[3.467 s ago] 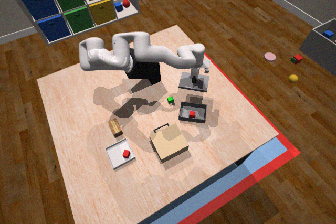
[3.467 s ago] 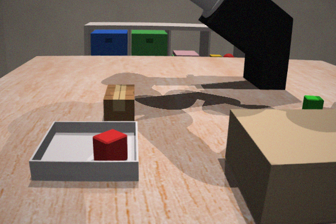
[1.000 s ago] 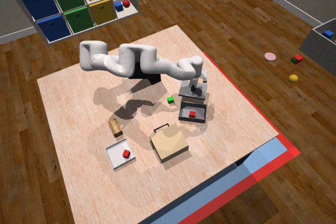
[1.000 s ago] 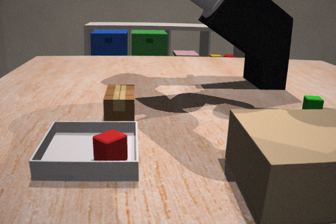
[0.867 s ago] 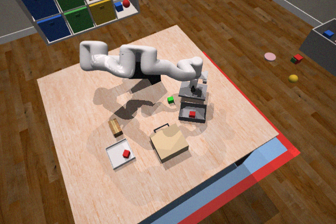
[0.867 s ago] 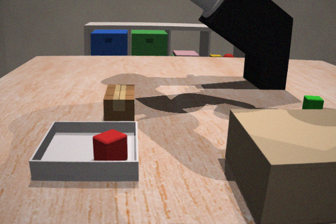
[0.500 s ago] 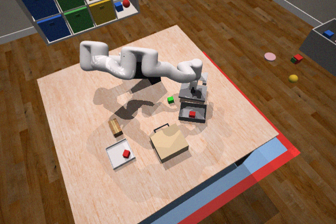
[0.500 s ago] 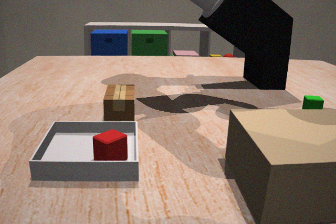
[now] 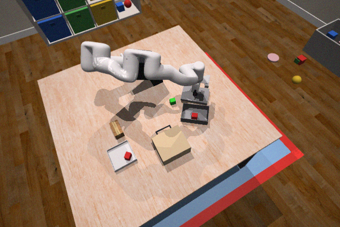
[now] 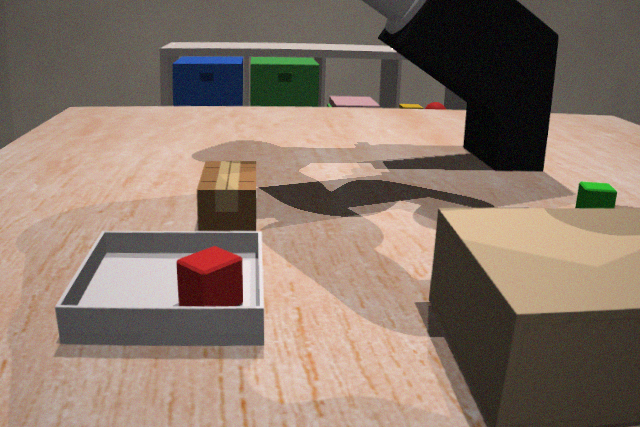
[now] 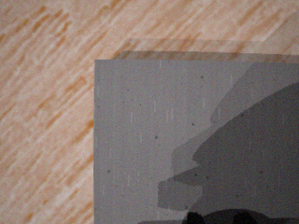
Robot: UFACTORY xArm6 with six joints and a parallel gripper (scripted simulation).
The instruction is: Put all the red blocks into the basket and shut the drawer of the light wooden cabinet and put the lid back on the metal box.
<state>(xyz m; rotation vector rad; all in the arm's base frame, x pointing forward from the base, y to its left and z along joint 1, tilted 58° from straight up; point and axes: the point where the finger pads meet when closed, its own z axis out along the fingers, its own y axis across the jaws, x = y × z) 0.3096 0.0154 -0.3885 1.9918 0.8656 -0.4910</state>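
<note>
Right now my hand is 140 mm short of the metal box, 90 mm to the left of it and 20 mm above it. Round my hand: grey lid 30 mm below; drawer 230 mm ahead, 340 mm to the right, 10 mm below; light wooden cabinet 240 mm ahead, 350 mm to the right, 10 mm below.
</note>
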